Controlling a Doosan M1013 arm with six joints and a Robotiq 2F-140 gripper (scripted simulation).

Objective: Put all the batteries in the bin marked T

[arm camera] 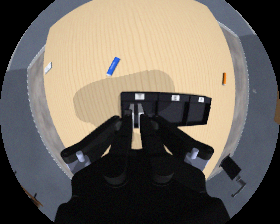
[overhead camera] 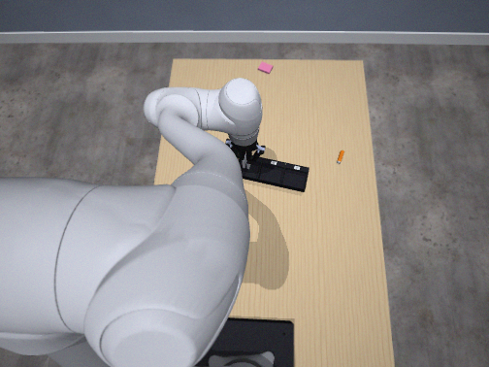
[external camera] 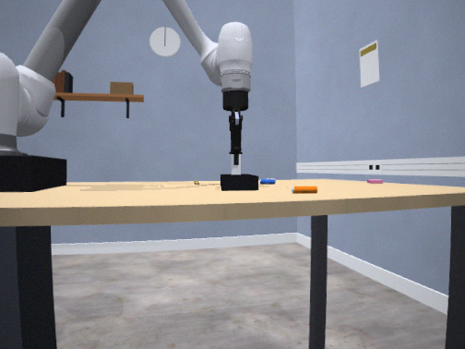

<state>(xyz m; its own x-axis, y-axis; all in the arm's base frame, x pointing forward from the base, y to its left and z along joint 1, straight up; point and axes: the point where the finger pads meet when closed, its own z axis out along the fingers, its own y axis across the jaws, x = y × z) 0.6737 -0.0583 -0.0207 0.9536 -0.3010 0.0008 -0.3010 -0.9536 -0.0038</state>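
Right now my hand is 11 cm short of the blue battery, 2 cm to the right of it and 5 cm above it. The rest, counted from my hand: orange battery (1 cm ahead, 34 cm to the right, 5 cm below); then small brass piece (9 cm behind, 10 cm to the left, 5 cm below); then black bin (3 cm behind, 9 cm to the right, 4 cm below).
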